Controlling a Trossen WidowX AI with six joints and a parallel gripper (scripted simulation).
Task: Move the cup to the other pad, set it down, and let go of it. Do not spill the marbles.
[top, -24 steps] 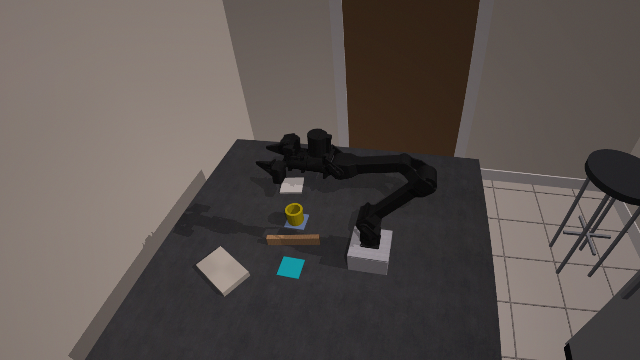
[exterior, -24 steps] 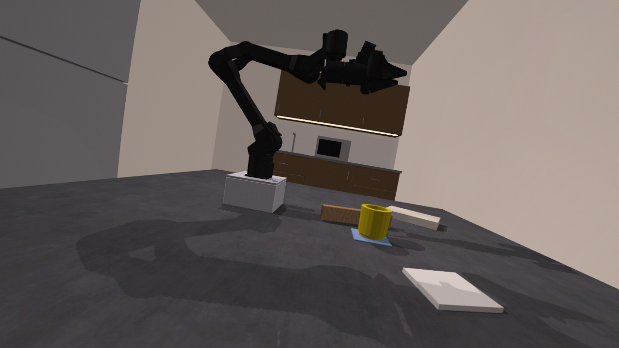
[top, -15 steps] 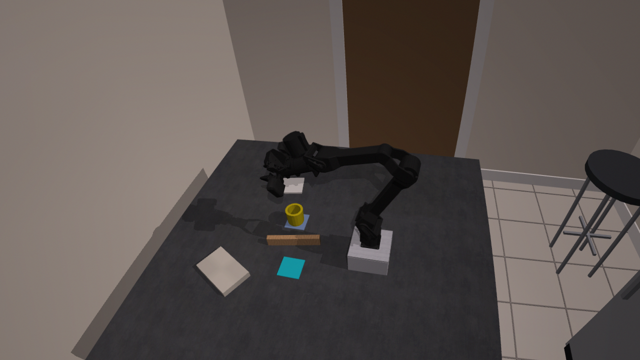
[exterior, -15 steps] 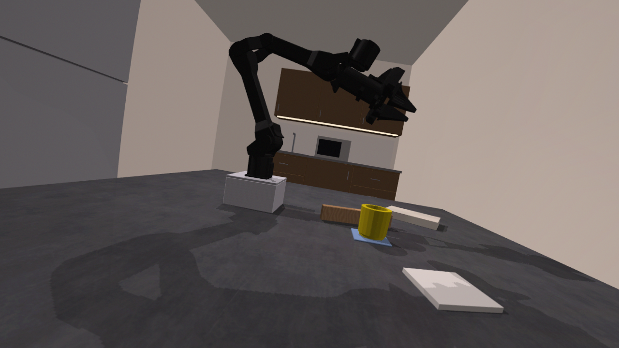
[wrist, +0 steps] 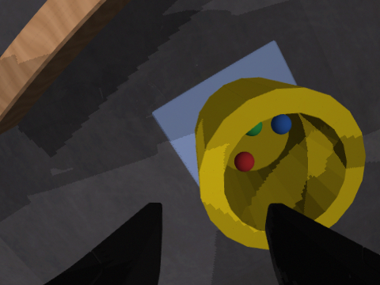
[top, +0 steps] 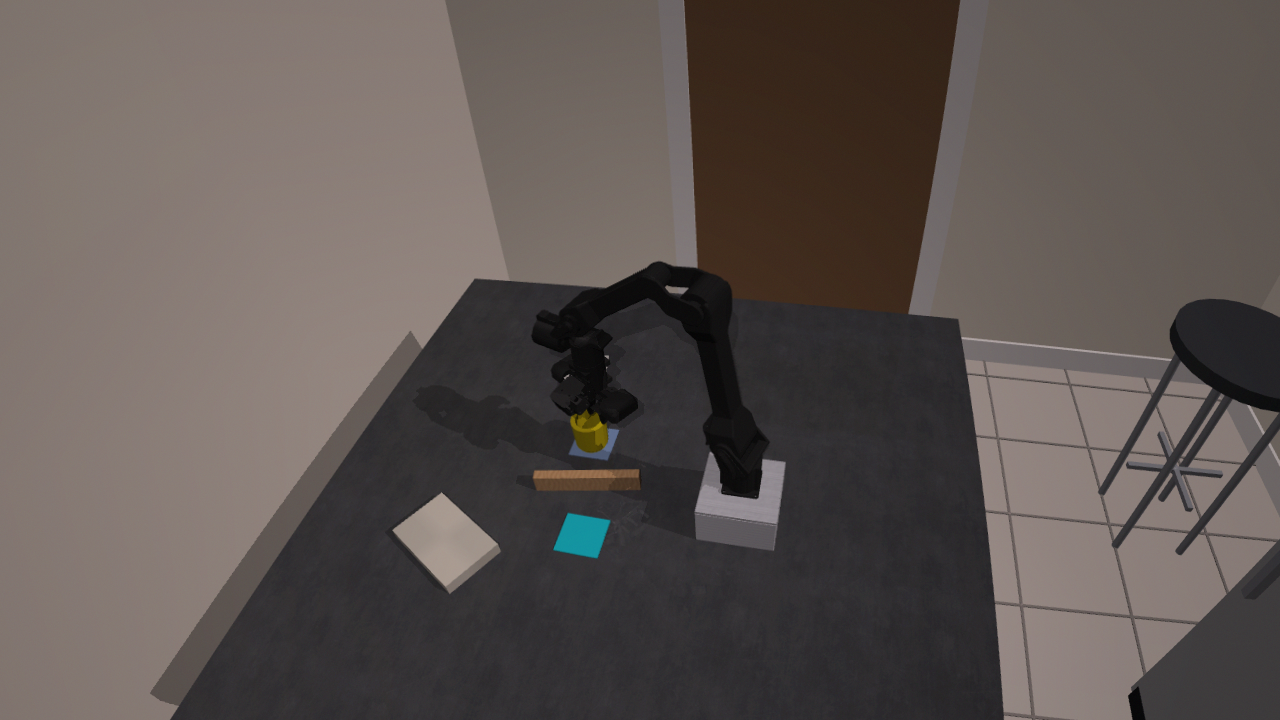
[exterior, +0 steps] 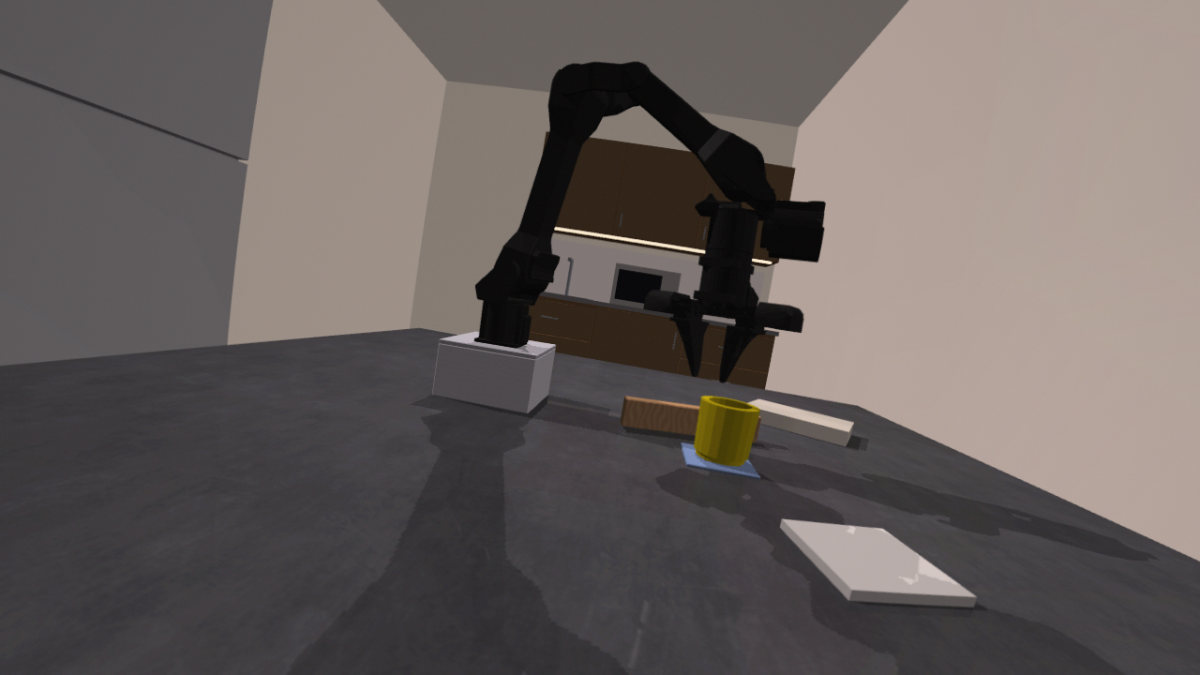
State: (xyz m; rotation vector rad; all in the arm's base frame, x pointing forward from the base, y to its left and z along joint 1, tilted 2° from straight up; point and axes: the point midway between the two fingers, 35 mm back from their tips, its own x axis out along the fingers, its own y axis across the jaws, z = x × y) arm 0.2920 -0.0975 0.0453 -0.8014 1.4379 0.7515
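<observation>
My gripper tip is 60 mm above the yellow cup, 20 mm to the left of it and 20 mm short of it. From my gripper tip the other things lie so: pale blue pad 100 mm below, 30 mm ahead, 20 mm to the right; wooden bar 90 mm to the left, 80 mm below; teal pad 210 mm to the left, 100 mm below, 20 mm behind.
</observation>
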